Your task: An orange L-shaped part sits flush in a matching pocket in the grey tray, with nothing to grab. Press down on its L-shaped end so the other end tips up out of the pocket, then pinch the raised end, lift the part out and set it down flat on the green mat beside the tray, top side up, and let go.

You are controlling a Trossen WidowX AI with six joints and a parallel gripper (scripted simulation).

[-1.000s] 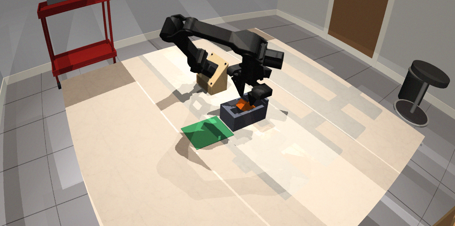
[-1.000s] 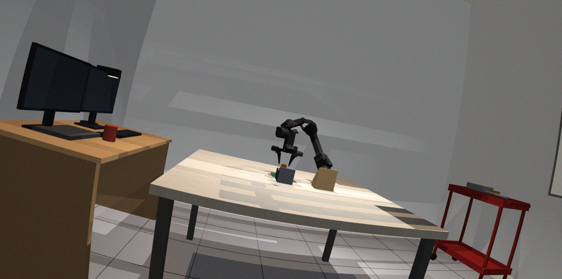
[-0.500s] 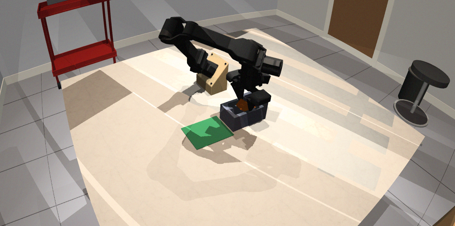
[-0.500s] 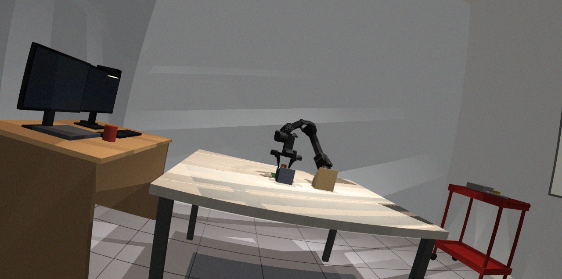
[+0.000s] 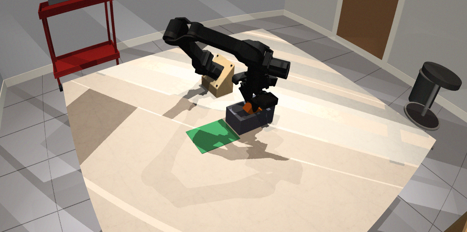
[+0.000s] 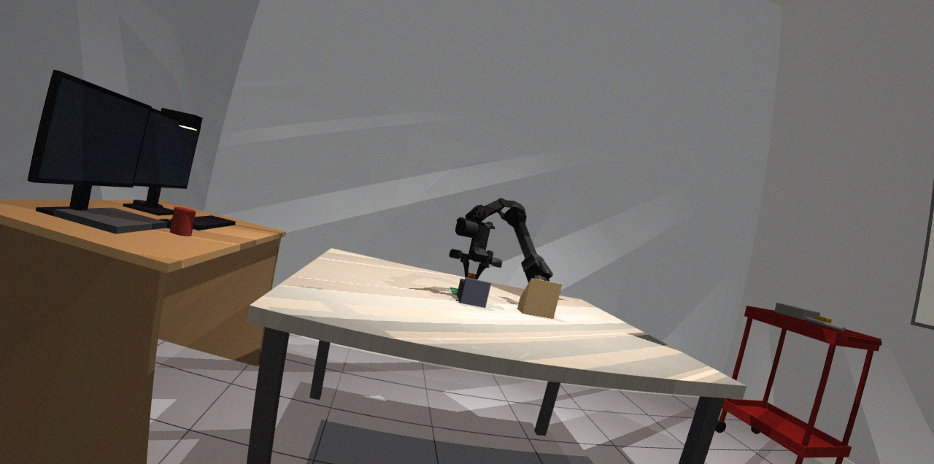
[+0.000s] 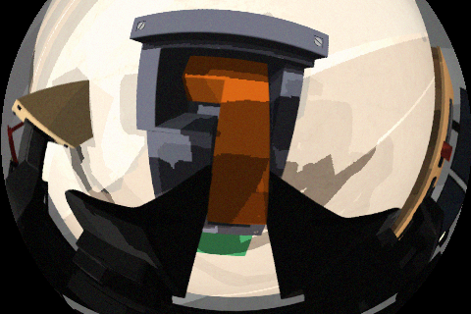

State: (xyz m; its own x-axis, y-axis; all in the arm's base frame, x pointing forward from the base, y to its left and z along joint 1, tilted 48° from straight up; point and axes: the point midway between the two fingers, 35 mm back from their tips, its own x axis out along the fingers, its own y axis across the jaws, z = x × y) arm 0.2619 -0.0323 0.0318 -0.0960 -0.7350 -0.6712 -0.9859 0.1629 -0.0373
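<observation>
My gripper tip is now 14 cm to the left of the green mat, 8 cm above it and 3 cm past it. Round my gripper tip: orange L-shaped part 3 cm to the left, 3 cm below, 1 cm behind.
</observation>
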